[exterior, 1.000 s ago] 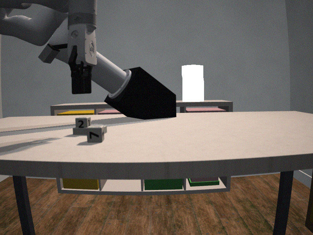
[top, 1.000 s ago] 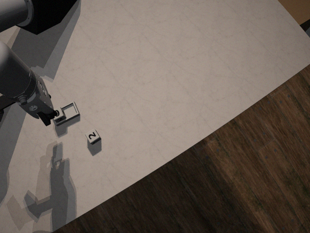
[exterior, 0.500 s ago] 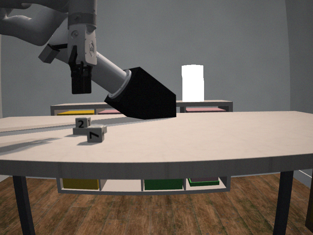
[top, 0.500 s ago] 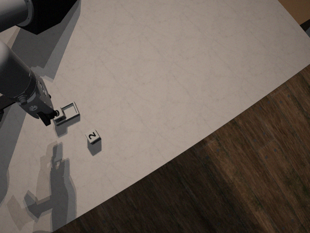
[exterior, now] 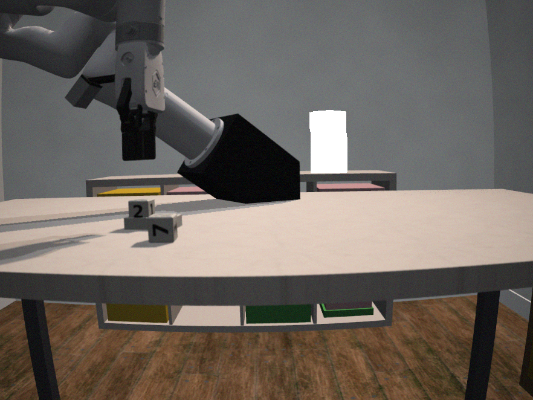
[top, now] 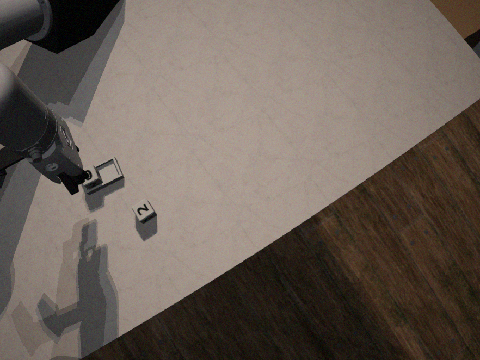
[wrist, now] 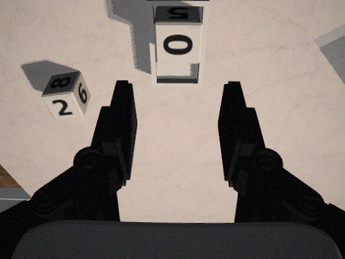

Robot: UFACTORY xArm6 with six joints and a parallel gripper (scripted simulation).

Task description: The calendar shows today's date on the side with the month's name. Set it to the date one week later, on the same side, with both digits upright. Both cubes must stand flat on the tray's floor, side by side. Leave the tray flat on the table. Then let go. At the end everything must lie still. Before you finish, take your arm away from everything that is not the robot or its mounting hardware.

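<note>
Right now the grey tray is 10 mm ahead of my hand, 20 mm to the left of it and 110 mm below it. The rest, counted from my hand: white cube: 120 mm ahead, 30 mm to the left, 100 mm below.
</note>
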